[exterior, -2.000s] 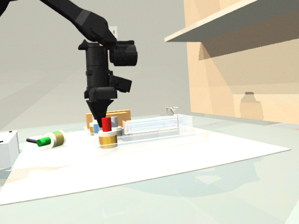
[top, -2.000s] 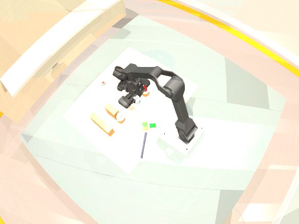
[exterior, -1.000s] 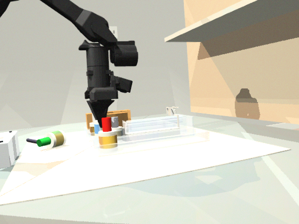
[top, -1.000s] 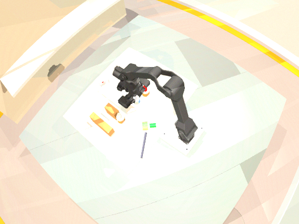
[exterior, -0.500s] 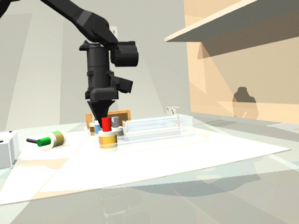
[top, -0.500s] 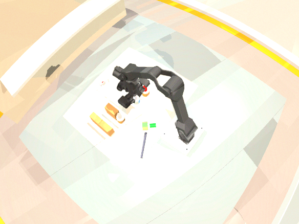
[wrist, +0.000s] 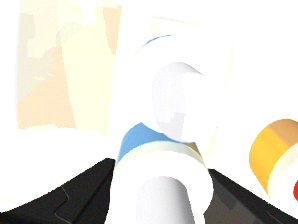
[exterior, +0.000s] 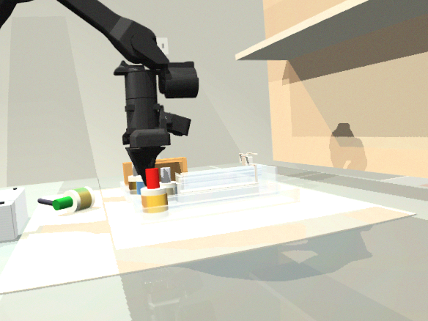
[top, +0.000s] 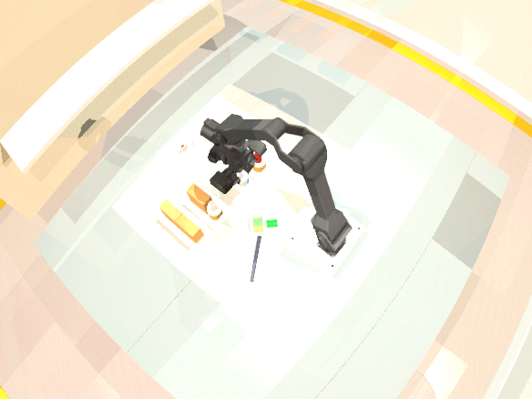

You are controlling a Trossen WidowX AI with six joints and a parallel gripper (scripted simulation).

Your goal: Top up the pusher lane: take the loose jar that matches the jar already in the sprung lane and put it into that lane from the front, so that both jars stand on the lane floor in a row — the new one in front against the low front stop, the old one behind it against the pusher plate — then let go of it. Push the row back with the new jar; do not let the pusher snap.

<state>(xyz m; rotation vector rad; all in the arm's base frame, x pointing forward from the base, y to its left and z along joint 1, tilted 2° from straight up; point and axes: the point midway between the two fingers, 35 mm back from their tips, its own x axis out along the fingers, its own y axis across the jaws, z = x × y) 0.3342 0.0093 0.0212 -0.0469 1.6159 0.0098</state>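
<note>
Now: the clear sprung lane 14 cm ahead of my gripper tip, 3 cm to the left of it and 3 cm below it. From my gripper tip the other things lie so: dark rod 19 cm behind, 15 cm to the left, 4 cm below.
</note>
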